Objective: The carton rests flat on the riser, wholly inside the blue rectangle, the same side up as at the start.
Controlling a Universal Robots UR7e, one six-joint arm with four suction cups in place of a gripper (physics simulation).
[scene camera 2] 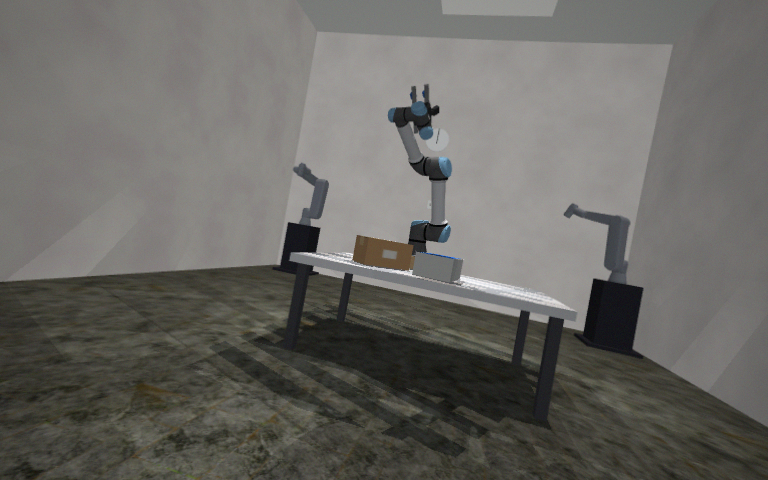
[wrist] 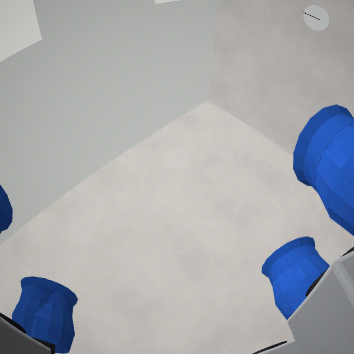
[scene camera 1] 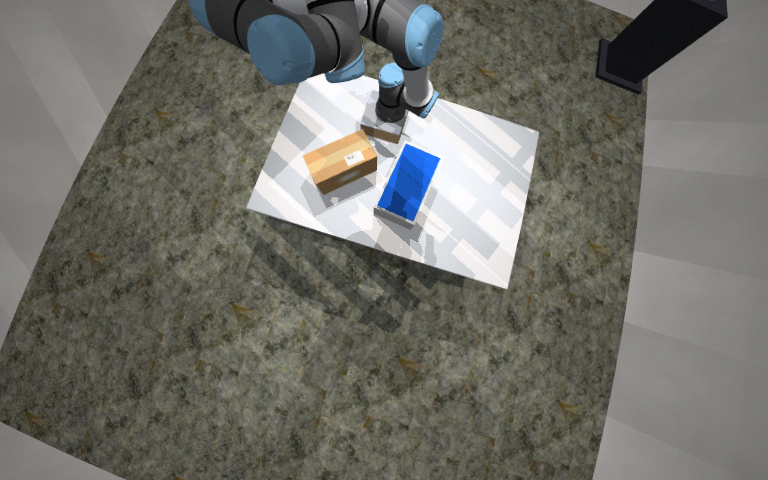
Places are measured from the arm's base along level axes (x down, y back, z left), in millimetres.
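Pixels of known places: hand at its tool point: (wrist: 158,245); arm's base at its link origin: (scene camera 2: 415,254) (scene camera 1: 390,109).
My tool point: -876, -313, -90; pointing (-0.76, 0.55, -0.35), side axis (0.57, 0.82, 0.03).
For each thing: its middle in the pictures, then the offset to it from my tool point, as dx, dy, dz. Level surfaces: height alone.
- brown carton at the middle of its body: (scene camera 1: 342,163) (scene camera 2: 383,252) +890, -34, -48
- light grey riser at the middle of its body: (scene camera 1: 407,186) (scene camera 2: 439,266) +905, -39, +286
- blue rectangle at the middle of its body: (scene camera 1: 409,181) +845, -39, +286
- white table at its surface level: dx +965
A brown carton (scene camera 1: 339,161) (scene camera 2: 382,253) lies flat on the table, with a white label on its top and another on its side. A light grey riser (scene camera 1: 394,216) (scene camera 2: 436,267) stands to the right of the carton, apart from it. The blue rectangle (scene camera 1: 408,181) covers most of the riser's top, and nothing rests on it. My gripper (scene camera 2: 420,91) is raised high above the table, its suction cups pointing up, away from the carton. In the wrist view the blue cups of the gripper (wrist: 170,230) hold nothing and face the wall and ceiling. The gripper is open.
The white table (scene camera 1: 481,169) (scene camera 2: 509,294) carries the arm's base block (scene camera 1: 382,131) behind the carton and riser. Two grey arms stand on black pedestals beyond the table, a left one (scene camera 2: 301,243) and a right one (scene camera 2: 613,311). A round clock (scene camera 2: 437,139) (wrist: 316,18) hangs on the wall.
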